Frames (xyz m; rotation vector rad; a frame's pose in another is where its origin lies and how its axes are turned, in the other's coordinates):
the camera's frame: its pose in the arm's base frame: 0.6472 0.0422 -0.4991 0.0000 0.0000 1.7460
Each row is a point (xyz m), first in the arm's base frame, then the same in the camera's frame.
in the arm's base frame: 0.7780 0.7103 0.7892
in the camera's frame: 0.6351 -0.2453 1.2883
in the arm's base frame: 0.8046 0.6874 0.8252
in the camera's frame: 0.6079 -0.2675 1.3243
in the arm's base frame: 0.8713 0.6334 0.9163
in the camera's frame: 0.5431 -0.3237 1.4154
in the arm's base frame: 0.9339 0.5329 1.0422
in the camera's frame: 0.4332 -0.3678 1.5413
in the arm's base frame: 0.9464 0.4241 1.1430
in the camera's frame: 0.3239 -0.3612 1.6421
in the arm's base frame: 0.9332 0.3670 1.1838
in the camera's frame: 0.2700 -0.3382 1.6829
